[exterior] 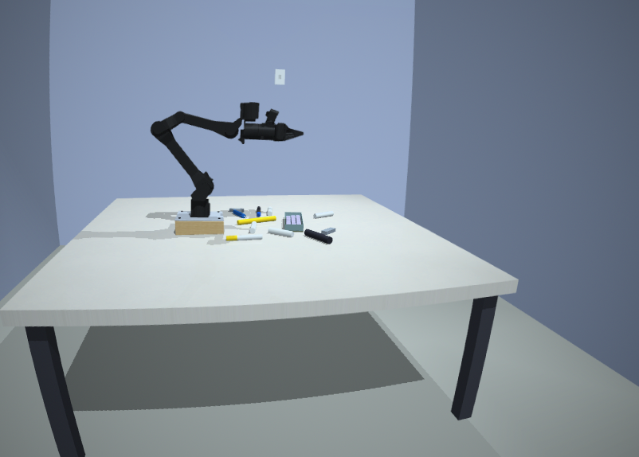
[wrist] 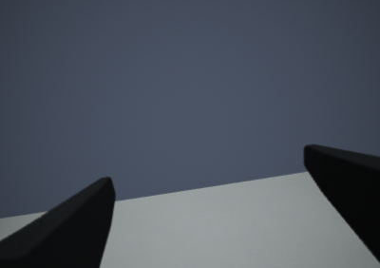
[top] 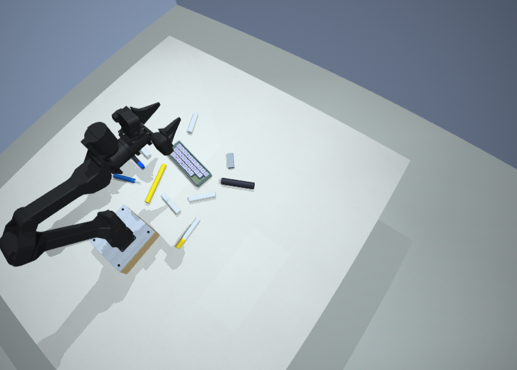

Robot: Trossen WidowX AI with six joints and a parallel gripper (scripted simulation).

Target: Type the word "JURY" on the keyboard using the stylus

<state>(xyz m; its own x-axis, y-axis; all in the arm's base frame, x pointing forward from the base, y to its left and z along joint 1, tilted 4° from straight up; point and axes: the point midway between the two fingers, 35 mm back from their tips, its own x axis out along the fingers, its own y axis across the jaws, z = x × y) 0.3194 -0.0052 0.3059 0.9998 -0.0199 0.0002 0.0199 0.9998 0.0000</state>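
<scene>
Right now the blue stylus is 34 cm below my gripper tip, 20 cm behind it and 17 cm to the left of it. From my gripper tip the other things lie so: black cylinder 33 cm below, 16 cm to the right, 4 cm ahead; then black-and-blue pen 34 cm below, 21 cm to the left, 14 cm behind; then yellow stick 34 cm below, 15 cm behind, 8 cm to the left.
</scene>
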